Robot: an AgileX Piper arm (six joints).
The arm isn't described. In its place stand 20 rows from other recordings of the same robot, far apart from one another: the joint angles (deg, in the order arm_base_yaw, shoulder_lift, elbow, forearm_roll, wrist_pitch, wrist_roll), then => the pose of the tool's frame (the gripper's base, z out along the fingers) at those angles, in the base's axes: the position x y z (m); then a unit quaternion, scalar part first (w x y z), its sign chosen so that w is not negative.
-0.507 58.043 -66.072 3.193 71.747 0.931 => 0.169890 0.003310 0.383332 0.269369 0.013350 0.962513 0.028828
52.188 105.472 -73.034 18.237 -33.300 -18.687 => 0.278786 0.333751 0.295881 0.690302 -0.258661 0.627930 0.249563
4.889 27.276 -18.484 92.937 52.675 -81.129 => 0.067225 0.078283 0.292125 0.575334 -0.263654 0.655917 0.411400
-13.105 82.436 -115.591 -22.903 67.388 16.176 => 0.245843 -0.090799 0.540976 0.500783 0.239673 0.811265 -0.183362
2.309 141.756 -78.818 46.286 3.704 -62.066 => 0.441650 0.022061 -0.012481 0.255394 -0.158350 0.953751 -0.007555
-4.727 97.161 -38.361 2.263 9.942 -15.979 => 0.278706 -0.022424 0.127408 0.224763 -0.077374 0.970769 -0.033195
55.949 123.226 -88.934 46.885 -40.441 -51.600 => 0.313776 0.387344 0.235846 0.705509 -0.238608 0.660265 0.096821
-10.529 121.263 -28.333 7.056 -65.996 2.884 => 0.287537 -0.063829 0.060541 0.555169 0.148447 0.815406 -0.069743
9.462 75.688 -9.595 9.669 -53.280 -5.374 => 0.196626 0.020350 0.184416 0.655146 -0.015268 0.755328 0.005577
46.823 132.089 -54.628 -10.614 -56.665 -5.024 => 0.264024 0.301849 0.049045 0.550059 -0.425567 0.676153 0.243196
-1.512 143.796 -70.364 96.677 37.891 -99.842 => 0.397058 0.045048 -0.030875 0.226772 -0.073620 0.921101 0.307777
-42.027 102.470 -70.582 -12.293 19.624 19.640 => 0.289211 -0.269413 0.231192 0.347559 0.404346 0.834177 -0.140910
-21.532 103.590 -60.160 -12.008 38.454 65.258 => 0.307664 -0.134048 0.162117 0.132932 0.625054 0.768727 -0.026369
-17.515 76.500 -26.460 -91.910 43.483 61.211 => 0.183796 -0.123632 0.199456 0.194852 0.042620 0.864180 -0.461963
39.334 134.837 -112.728 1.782 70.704 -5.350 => 0.366553 0.303837 0.152361 0.013902 -0.375526 0.926498 0.019694
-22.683 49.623 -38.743 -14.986 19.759 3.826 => 0.163288 -0.076870 0.320974 0.504061 0.114145 0.835243 -0.187784
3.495 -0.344 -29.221 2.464 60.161 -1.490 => -0.006772 0.002986 0.281013 0.532299 -0.037676 0.845157 0.030800
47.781 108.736 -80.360 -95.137 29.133 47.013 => 0.328814 0.296726 0.270808 0.549710 -0.499325 0.635593 -0.210986
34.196 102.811 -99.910 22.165 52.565 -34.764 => 0.321959 0.251730 0.356096 0.332764 -0.474736 0.794323 0.181506
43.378 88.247 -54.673 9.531 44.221 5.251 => 0.202117 0.205444 0.219651 0.108557 -0.274376 0.947695 0.121684
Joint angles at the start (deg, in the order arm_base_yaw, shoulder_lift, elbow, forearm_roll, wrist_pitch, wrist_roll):
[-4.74 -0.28 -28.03 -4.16 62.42 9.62]
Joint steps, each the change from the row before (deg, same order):
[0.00 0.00 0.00 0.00 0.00 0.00]
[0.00 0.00 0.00 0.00 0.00 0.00]
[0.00 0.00 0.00 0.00 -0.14 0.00]
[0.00 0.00 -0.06 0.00 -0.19 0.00]
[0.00 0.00 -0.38 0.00 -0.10 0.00]
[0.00 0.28 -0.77 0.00 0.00 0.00]
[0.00 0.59 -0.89 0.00 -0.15 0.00]
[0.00 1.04 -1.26 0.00 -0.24 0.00]
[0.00 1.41 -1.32 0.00 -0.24 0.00]
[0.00 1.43 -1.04 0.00 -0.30 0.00]
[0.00 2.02 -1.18 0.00 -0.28 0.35]
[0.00 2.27 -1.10 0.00 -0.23 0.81]
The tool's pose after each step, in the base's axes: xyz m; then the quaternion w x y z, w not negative. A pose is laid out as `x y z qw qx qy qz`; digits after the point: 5 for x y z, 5 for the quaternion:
-0.00617 -0.00536 0.27220 0.50743 0.10948 0.85458 -0.01466
-0.00617 -0.00536 0.27220 0.50743 0.10948 0.85458 -0.01466
-0.00607 -0.00536 0.27240 0.50849 0.10936 0.85397 -0.01462
-0.00604 -0.00535 0.27295 0.51036 0.10918 0.85288 -0.01454
-0.00671 -0.00529 0.27492 0.51395 0.10900 0.85074 -0.01438
-0.00751 -0.00522 0.27866 0.51761 0.10888 0.84854 -0.01422
-0.00761 -0.00521 0.28322 0.52097 0.10867 0.84651 -0.01407
-0.00709 -0.00524 0.28973 0.52439 0.10841 0.84444 -0.01393
-0.00550 -0.00536 0.29654 0.52550 0.10822 0.84377 -0.01389
-0.00306 -0.00554 0.30206 0.52483 0.10805 0.84421 -0.01392
0.00114 -0.00588 0.30818 0.52071 0.11060 0.84645 -0.01253
0.00659 -0.00631 0.31369 0.51378 0.11672 0.84990 -0.00923

